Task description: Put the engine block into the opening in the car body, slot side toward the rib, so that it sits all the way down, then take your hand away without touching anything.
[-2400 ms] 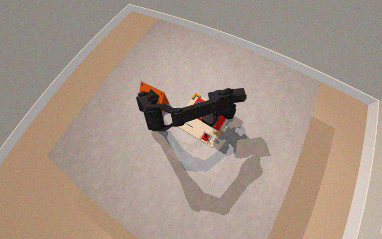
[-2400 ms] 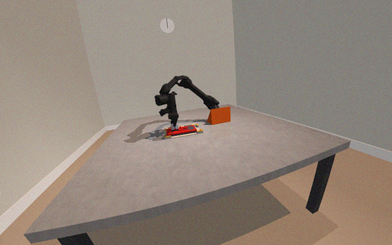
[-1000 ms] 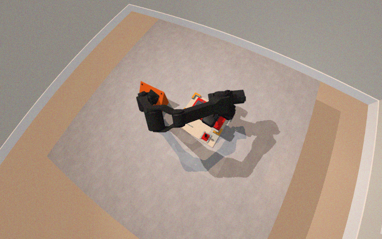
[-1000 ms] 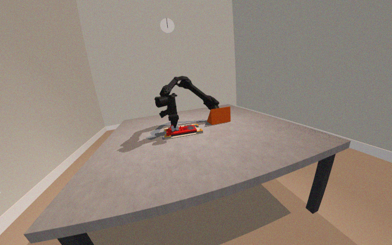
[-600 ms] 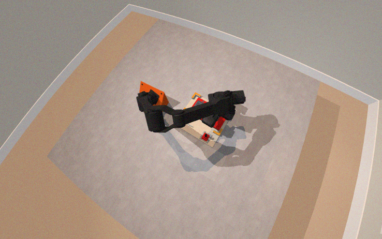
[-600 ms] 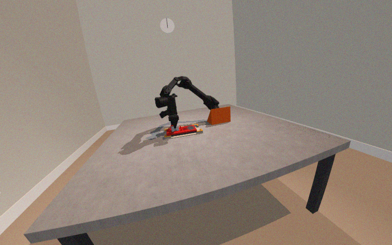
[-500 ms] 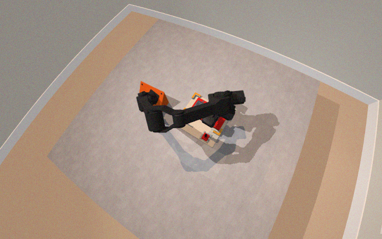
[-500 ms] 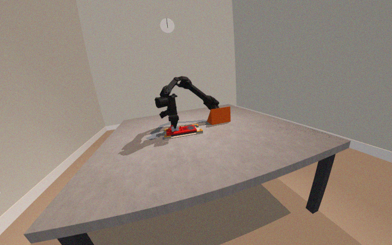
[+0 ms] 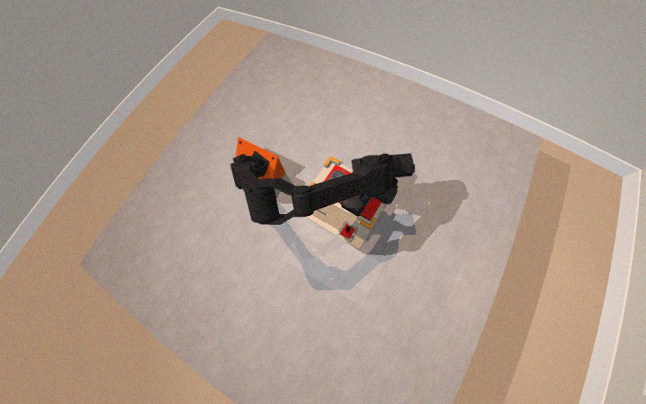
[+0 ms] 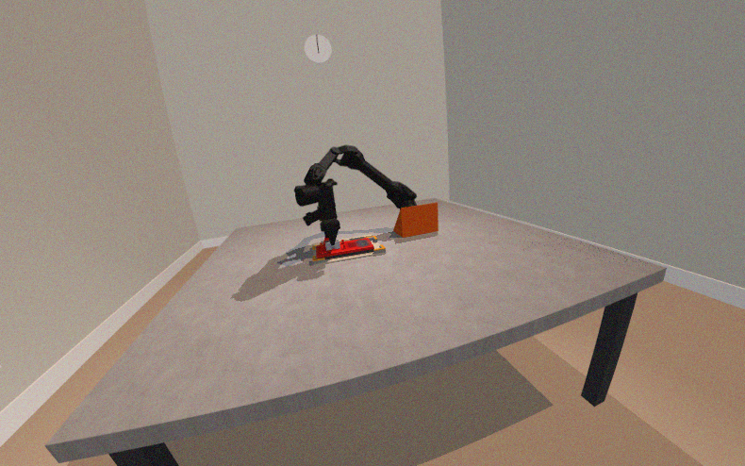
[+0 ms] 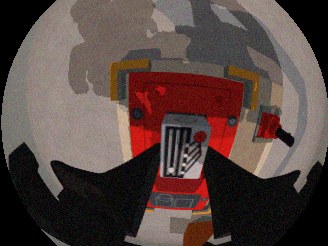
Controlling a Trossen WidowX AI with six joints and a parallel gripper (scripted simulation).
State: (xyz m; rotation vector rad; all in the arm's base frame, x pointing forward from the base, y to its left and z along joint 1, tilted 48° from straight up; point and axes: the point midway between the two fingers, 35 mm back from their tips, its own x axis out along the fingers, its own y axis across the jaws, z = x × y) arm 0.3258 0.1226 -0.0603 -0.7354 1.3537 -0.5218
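Now: gripper tip 10 mm above the engine block.
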